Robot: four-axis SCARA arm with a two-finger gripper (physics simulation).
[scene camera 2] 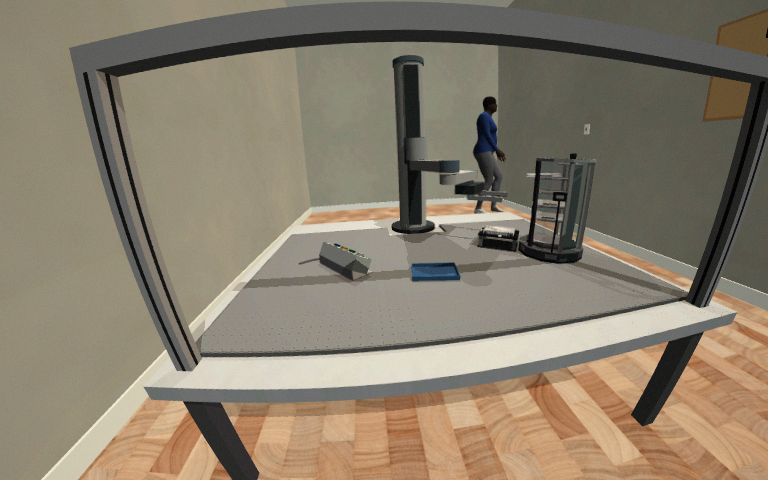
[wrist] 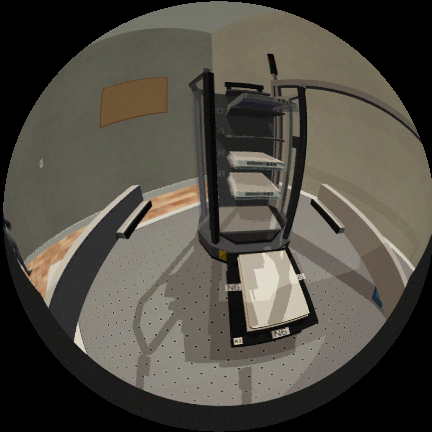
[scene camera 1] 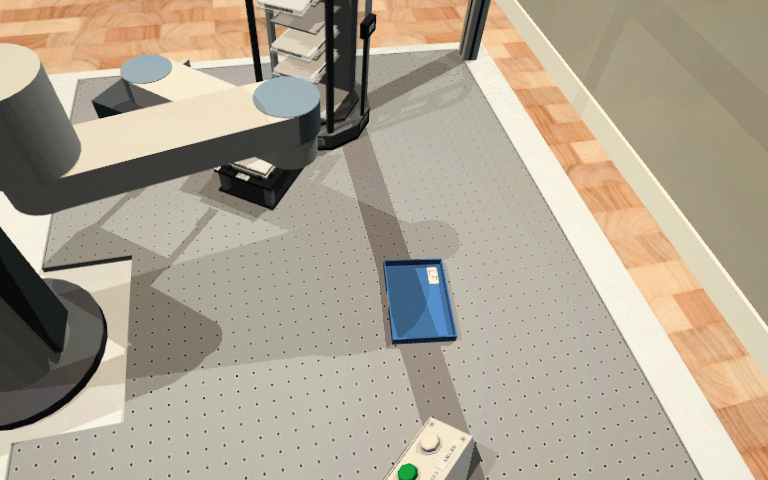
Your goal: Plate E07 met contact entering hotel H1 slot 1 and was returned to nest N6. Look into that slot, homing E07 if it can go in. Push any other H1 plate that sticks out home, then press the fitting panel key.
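Places are measured from the arm's base along level axes (x right, y ahead, z up), in millimetres.
Where they show: gripper, fingertip midpoint: (scene camera 2: 505, 196) (wrist: 234, 190) (scene camera 1: 227, 76); arm's base, origin of the base link: (scene camera 2: 413, 227) (scene camera 1: 24, 351).
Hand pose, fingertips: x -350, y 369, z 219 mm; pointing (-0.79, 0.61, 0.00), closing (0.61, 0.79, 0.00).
Observation:
Each offset is from my fingertips to the top centre of the thing. "pt": to the spot under its first point.
My gripper (scene camera 2: 491, 195) (wrist: 234, 190) is open and empty, raised before the hotel and nest. White plate E07 {dx +40, dy +43, dz -132 mm} (scene camera 1: 254, 166) (scene camera 2: 498, 230) (wrist: 272, 290) lies on black nest N6 {dx +40, dy +43, dz -136 mm} (scene camera 1: 249, 189) (wrist: 237, 320); its own label is unreadable. Behind stands hotel H1 {dx -131, dy +169, dz +189 mm} (scene camera 1: 330, 67) (scene camera 2: 552, 253) (wrist: 210, 160). In the wrist view, a plate {dx -112, dy +152, dz -51 mm} (wrist: 253, 185) occupies the level beside number 1, and another plate {dx -112, dy +152, dz +2 mm} (wrist: 256, 160) that beside 2. Level 3 shows a bare shelf (wrist: 255, 138). The top plate (wrist: 260, 102) (scene camera 2: 540, 175) juts out at level 4. The key panel {dx +703, dy +154, dz -122 mm} (scene camera 2: 339, 260) shows a white key {dx +639, dy +199, dz -132 mm} (scene camera 1: 430, 442) near "RETRY" and a green key {dx +670, dy +160, dz -132 mm} (scene camera 1: 407, 472).
A blue tray {dx +391, dy +262, dz -189 mm} (scene camera 1: 419, 300) (scene camera 2: 434, 272) marked LF lies between panel and hotel. A thin post with a small dark box {pt dx -44, dy +261, dz +52 mm} (scene camera 1: 368, 26) (scene camera 2: 559, 196) stands beside the hotel. A frame post {pt dx -310, dy +608, dz -126 mm} (scene camera 1: 474, 28) rises at the table edge. A person (scene camera 2: 487, 135) stands behind the table.

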